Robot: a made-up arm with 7 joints.
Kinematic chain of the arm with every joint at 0, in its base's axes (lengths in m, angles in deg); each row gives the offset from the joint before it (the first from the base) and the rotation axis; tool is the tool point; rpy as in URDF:
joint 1: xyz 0.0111 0.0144 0.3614 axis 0 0.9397 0.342
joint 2: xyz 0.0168 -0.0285 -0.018 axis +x
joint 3: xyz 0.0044 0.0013 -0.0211 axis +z
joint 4: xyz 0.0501 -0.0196 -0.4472 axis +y
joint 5: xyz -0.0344 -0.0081 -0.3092 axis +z
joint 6: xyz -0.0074 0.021 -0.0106 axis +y
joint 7: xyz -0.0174 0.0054 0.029 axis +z
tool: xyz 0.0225 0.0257 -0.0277 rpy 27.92 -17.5 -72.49
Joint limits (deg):
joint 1: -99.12..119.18
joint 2: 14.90..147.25
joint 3: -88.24..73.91
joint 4: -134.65..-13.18
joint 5: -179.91..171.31
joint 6: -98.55..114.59
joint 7: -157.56..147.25
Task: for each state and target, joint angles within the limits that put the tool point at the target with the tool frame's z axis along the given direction. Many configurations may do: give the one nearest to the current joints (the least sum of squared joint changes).
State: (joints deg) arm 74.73 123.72 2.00 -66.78 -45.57 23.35 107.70
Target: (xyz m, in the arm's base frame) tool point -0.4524 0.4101 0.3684 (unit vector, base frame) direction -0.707 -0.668 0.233
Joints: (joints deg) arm 118.55 70.75 -1.46 -80.21 -66.84 74.35 126.62
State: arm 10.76 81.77 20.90 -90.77 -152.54 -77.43 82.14
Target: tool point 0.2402 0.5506 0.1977 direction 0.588 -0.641 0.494
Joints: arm 47.84 86.69 32.11 -92.97 -166.60 -86.99 63.73
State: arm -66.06 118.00 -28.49 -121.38 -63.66 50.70 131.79
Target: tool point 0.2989 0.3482 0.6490 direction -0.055 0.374 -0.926
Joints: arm -56.87 115.91 -39.44 -106.10 -54.55 48.89 135.23
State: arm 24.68 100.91 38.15 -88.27 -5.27 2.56 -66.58
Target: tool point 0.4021 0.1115 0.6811 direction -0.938 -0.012 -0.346
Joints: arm 21.48 133.96 51.12 -111.53 -27.44 32.87 -81.65
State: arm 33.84 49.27 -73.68 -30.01 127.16 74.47 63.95
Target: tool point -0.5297 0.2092 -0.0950 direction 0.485 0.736 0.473
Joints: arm 54.51 47.17 -58.23 -57.03 151.94 66.69 56.82
